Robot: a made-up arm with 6 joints. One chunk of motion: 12 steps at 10 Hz.
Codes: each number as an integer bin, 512 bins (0 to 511) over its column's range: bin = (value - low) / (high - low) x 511, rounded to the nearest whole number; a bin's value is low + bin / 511 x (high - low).
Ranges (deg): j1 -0.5..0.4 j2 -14.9..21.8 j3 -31.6..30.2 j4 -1..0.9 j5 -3.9..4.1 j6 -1.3..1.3
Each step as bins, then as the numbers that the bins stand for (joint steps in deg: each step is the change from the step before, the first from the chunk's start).
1 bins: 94 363 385 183 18 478
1 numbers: -0.334 11.171 14.962 -0.320 -3.618 1.132
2 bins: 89 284 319 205 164 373
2 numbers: -0.343 5.497 6.980 -0.238 -1.332 0.598
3 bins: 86 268 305 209 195 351
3 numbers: -0.349 4.348 5.286 -0.223 -0.847 0.486
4 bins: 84 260 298 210 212 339
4 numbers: -0.352 3.773 4.440 -0.219 -0.581 0.425
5 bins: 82 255 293 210 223 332
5 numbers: -0.356 3.414 3.835 -0.219 -0.409 0.389
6 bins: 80 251 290 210 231 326
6 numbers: -0.359 3.127 3.472 -0.219 -0.284 0.359
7 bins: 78 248 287 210 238 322
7 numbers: -0.363 2.911 3.110 -0.219 -0.174 0.338
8 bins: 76 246 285 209 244 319
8 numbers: -0.366 2.768 2.868 -0.223 -0.080 0.323
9 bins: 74 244 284 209 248 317
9 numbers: -0.370 2.624 2.747 -0.223 -0.017 0.313
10 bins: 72 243 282 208 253 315
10 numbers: -0.373 2.552 2.505 -0.227 0.061 0.303
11 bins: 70 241 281 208 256 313
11 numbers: -0.377 2.409 2.384 -0.227 0.108 0.293
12 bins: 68 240 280 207 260 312
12 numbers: -0.380 2.337 2.263 -0.230 0.170 0.287
